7 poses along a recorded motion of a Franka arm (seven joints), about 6.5 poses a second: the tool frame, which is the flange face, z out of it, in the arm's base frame.
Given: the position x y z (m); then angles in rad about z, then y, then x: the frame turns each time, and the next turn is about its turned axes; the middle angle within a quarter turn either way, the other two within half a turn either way.
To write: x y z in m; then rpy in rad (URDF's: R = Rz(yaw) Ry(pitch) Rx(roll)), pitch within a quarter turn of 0, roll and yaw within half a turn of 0. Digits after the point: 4 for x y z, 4 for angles.
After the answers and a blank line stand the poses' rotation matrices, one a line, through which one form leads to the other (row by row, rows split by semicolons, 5 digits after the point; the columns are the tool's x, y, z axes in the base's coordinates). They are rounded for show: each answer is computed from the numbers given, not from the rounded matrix.
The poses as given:
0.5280 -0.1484 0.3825 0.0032 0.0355 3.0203
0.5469 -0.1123 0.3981 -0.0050 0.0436 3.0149
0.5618 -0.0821 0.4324 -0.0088 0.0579 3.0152
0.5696 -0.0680 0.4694 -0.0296 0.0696 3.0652
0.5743 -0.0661 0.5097 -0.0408 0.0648 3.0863
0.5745 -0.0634 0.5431 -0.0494 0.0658 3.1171
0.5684 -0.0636 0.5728 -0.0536 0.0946 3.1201
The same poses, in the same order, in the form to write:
0.5280 -0.1484 0.3825 3.0203 0.0355 0.0032
0.5469 -0.1123 0.3981 3.0149 0.0436 -0.0050
0.5618 -0.0821 0.4324 3.0152 0.0579 -0.0088
0.5696 -0.0680 0.4694 3.0652 0.0696 -0.0296
0.5743 -0.0661 0.5097 3.0863 0.0648 -0.0408
0.5745 -0.0634 0.5431 3.1171 0.0658 -0.0494
0.5684 -0.0636 0.5728 3.1201 0.0946 -0.0536

0.99936 0.00747 -0.03484; 0.00320 -0.99263 -0.12111; -0.03549 0.12092 -0.99203
0.99904 0.00055 -0.04387; -0.00500 -0.99200 -0.12614; -0.04359 0.12623 -0.99104
0.99829 -0.00144 -0.05851; -0.00879 -0.99205 -0.12555; -0.05787 0.12585 -0.99036
0.99714 -0.02420 -0.07157; -0.02952 -0.99680 -0.07423; -0.06954 0.07613 -0.99467
0.99707 -0.03715 -0.06686; -0.04070 -0.99779 -0.05258; -0.06475 0.05515 -0.99638
0.99662 -0.04776 -0.06686; -0.04927 -0.99856 -0.02121; -0.06575 0.02444 -0.99754
0.99410 -0.05153 -0.09545; -0.05333 -0.99844 -0.01640; -0.09446 0.02139 -0.99530

